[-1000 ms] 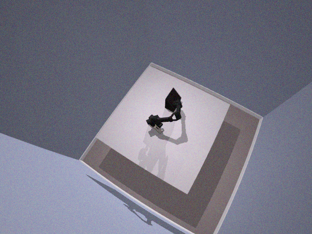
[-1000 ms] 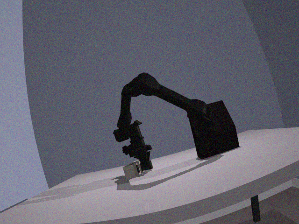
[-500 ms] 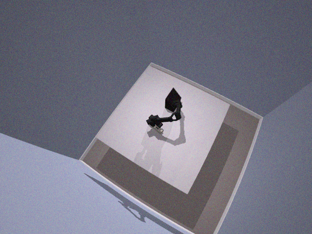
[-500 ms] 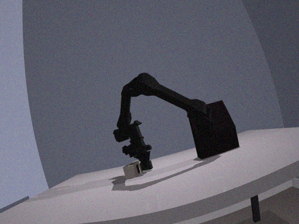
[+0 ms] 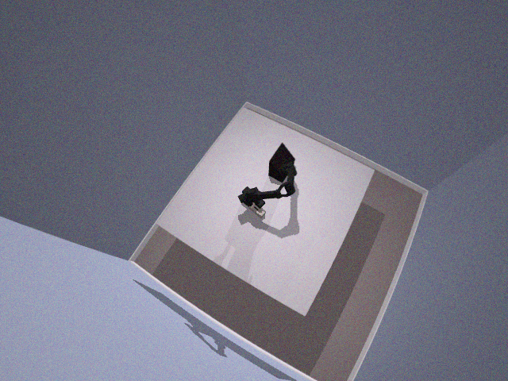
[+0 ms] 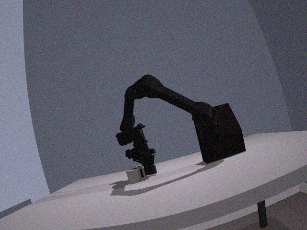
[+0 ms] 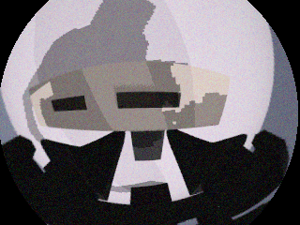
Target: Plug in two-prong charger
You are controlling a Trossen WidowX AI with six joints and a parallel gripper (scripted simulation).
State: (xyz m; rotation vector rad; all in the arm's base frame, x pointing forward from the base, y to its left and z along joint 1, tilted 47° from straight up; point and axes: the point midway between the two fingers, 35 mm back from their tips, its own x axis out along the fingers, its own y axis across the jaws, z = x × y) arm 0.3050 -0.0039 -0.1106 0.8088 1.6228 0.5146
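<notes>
My gripper tip is now 2 cm short of the black two-prong charger and 1 cm below it.
</notes>
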